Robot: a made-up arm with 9 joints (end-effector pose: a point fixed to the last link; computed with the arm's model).
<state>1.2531 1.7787 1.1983 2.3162 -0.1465 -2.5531 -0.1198 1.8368 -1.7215</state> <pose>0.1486 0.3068 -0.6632 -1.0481 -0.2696 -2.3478</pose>
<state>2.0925 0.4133 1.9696 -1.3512 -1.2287 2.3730 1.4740 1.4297 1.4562</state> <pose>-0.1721 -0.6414 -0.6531 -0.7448 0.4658 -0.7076</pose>
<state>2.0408 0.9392 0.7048 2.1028 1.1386 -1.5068 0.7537 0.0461 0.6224</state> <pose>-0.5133 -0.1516 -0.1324 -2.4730 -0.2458 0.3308</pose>
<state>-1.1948 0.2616 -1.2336 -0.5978 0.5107 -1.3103 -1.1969 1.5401 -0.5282</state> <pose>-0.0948 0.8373 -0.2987 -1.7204 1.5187 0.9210</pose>
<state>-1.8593 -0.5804 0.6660 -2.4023 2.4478 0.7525 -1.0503 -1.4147 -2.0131</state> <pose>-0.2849 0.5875 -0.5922 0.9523 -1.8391 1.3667</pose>
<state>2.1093 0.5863 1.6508 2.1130 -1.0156 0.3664 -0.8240 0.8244 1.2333</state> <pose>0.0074 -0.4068 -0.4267 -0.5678 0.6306 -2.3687</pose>
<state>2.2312 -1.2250 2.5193 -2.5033 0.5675 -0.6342 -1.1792 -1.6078 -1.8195</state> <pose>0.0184 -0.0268 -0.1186 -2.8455 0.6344 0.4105</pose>
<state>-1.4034 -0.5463 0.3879 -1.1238 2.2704 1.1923 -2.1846 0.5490 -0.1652</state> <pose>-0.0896 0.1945 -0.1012 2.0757 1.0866 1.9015</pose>
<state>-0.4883 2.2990 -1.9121 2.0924 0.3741 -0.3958 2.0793 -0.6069 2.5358</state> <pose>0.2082 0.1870 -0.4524 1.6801 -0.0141 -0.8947</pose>
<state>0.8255 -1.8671 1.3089 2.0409 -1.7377 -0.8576 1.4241 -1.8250 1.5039</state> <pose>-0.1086 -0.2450 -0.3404 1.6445 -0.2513 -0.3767</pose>
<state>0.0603 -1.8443 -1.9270 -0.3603 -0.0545 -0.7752 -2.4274 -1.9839 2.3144</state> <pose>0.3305 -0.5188 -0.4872 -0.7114 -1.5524 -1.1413</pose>
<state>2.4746 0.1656 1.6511 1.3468 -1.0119 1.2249 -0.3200 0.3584 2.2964</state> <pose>0.1075 -0.0261 -0.5226 -0.4655 -0.7393 -0.4994</pose>
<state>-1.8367 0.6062 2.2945 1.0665 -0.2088 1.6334 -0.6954 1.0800 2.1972</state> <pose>0.0810 0.3149 -0.4965 0.6976 -1.8028 -0.3405</pose>
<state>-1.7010 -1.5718 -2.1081 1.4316 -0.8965 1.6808 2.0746 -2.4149 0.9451</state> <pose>-0.2113 0.0862 -0.1151 -0.0510 -0.0981 -0.4830</pose>
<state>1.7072 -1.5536 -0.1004 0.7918 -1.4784 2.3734 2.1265 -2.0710 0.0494</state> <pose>-0.0728 -0.2436 -0.1761 -0.3136 -1.1982 1.7842</pose>
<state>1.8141 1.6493 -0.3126 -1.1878 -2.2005 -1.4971 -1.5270 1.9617 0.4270</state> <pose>-0.7559 0.1429 -0.6464 -0.3712 -2.3208 -0.5985</pose>
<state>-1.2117 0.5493 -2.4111 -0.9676 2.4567 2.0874 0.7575 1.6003 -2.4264</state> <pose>0.3004 0.2046 -0.6555 -1.4982 -0.3931 -2.6499</pose>
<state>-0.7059 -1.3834 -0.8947 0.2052 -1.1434 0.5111 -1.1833 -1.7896 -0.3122</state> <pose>-0.2233 -0.0106 -0.1321 0.7476 -0.1727 -0.7192</pose>
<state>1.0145 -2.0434 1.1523 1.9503 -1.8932 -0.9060 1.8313 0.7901 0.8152</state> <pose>-0.0237 -0.2931 -0.2346 -0.8675 0.5731 1.2160</pose>
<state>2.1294 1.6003 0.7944 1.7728 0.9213 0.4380 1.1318 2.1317 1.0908</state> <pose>-0.2973 -0.0878 -0.1486 1.4357 -0.7555 -1.2107</pose>
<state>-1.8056 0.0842 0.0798 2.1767 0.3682 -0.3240 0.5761 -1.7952 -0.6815</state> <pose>0.0156 0.3655 -0.0869 0.5160 -0.1738 -0.9610</pose>
